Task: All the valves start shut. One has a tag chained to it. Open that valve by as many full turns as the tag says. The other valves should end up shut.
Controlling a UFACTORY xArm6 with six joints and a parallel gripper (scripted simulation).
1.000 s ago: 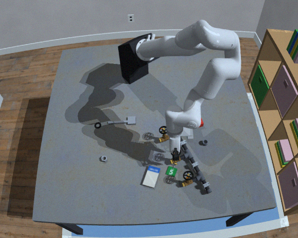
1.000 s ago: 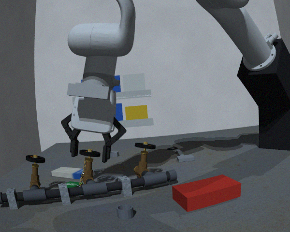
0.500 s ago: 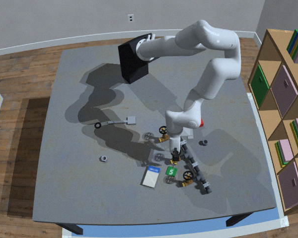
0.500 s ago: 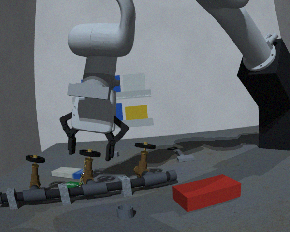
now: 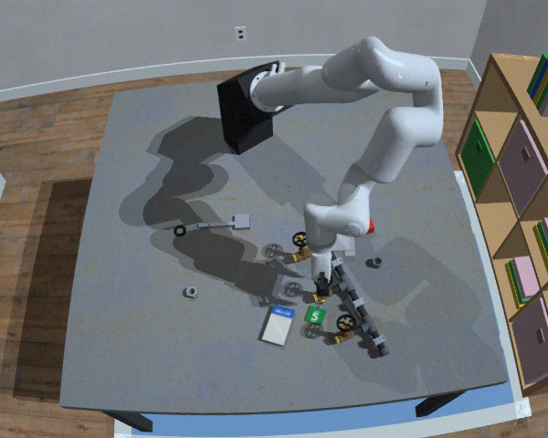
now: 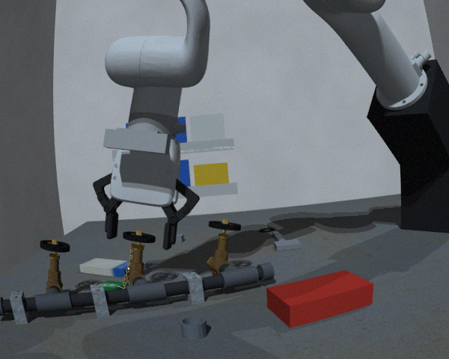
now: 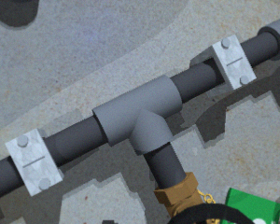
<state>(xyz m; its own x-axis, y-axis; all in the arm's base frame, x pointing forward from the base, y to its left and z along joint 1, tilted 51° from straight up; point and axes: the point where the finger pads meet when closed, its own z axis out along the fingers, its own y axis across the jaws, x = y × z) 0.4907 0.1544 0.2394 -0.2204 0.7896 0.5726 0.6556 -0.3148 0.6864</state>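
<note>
The green tag lies 9 cm below my hand and 6 cm ahead of it. Also, from my hand: notepad 13 cm ahead, 9 cm to the right, 8 cm below; grey flat tool 32 cm to the right, 16 cm behind, 8 cm below; red block 27 cm behind, 7 cm below, 5 cm to the left.
</note>
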